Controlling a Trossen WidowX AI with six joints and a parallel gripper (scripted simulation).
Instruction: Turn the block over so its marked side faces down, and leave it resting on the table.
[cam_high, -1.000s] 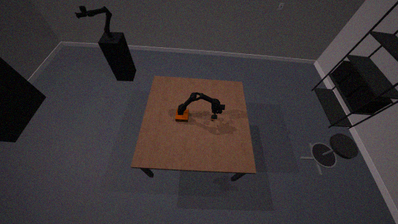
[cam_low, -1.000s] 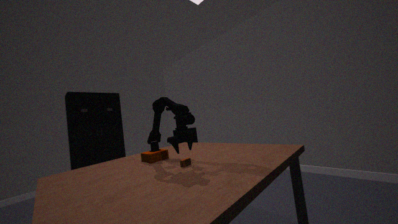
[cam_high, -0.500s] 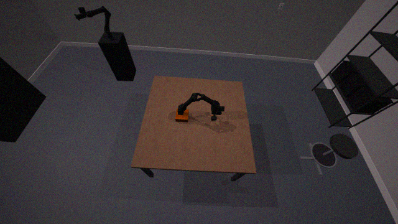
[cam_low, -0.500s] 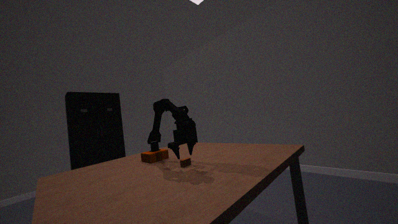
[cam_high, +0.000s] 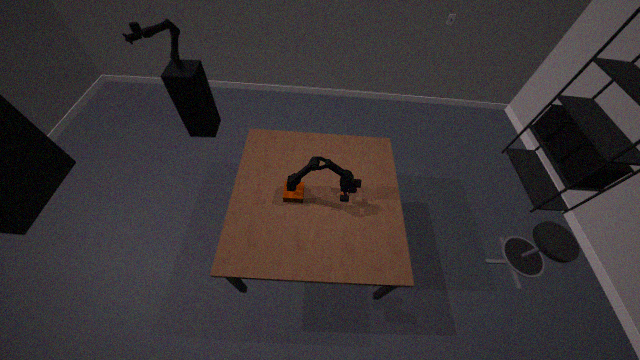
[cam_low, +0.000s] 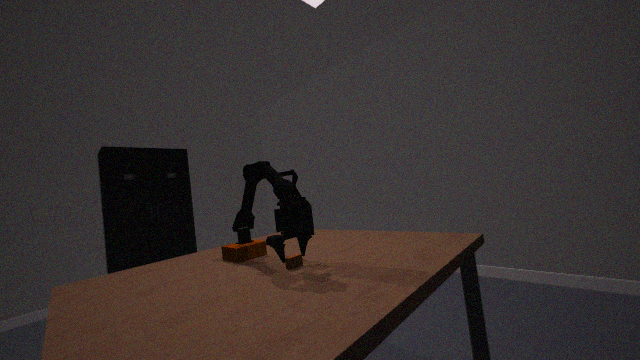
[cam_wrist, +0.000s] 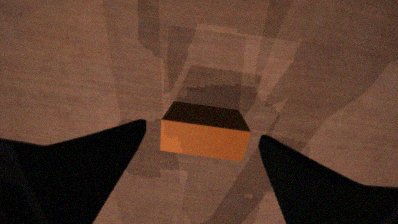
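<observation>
My gripper tip is 10 mm past the orange block and 10 mm above it.
</observation>
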